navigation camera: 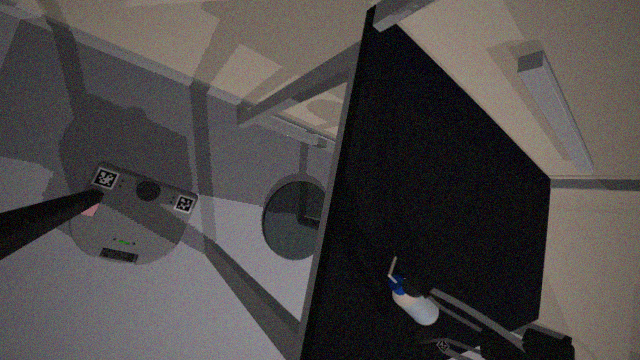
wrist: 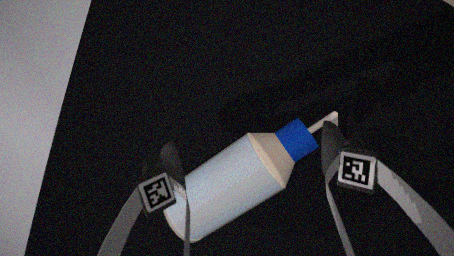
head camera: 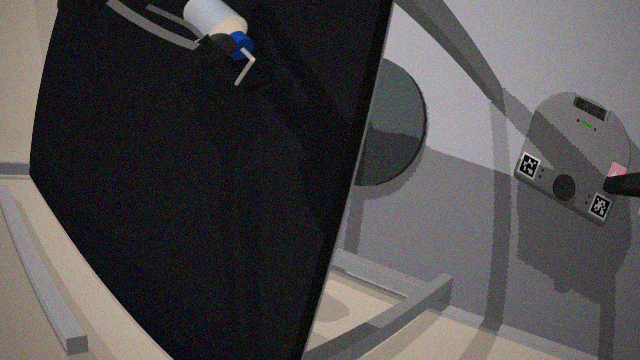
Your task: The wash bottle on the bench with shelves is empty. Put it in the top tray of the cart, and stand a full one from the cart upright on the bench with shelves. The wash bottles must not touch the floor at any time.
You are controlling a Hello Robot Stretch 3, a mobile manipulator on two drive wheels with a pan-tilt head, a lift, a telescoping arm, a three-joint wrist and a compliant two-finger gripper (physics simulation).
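Frame: origin at the robot's base, x ahead, y left, z up, level; metres.
Seen in the pictures: gripper, fingertip midpoint: (navigation camera: 410,307) (head camera: 225,15); robot's base, origin of the base link: (navigation camera: 147,189) (head camera: 562,186).
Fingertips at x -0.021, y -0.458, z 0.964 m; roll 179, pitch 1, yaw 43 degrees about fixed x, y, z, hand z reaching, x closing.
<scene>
Pixels of each thing's top centre, then the offset from my fingertips to it. "spot": a spot on its surface instead. Level surfaces: height alone.
- wash bottle, middle of its top: (head camera: 203,31) (navigation camera: 423,296) 0.028 m ahead, 0.019 m right, 0.010 m up
- black bench top, its level: 0.049 m down
- grey bar, surface spot: (head camera: 42,270) spot: 0.583 m ahead, 0.283 m right, 0.115 m up
A wash bottle (head camera: 210,17) (navigation camera: 417,305) (wrist: 230,187) with a pale blue-white body, a beige shoulder, a blue cap and a bent pale spout appears to lie on its side on a black bench top (head camera: 200,175) (navigation camera: 435,175) (wrist: 200,50). My gripper (navigation camera: 421,311) (wrist: 248,149) is open. In the wrist view its left fingertip overlaps the bottle's base end and its right fingertip is beside the cap and spout. In the head view one dark fingertip shows beside the bottle's neck, and the other cannot be made out. The cart does not show clearly in these views.
A round dark disc (head camera: 400,120) (navigation camera: 292,220) shows beside the bench edge. My base (head camera: 580,150) (navigation camera: 135,215) stands on the grey floor beyond it. Grey bars (head camera: 385,320) (navigation camera: 300,82) run near the bench's end. Another grey bar (head camera: 42,270) (navigation camera: 557,110) lies along its far side.
</scene>
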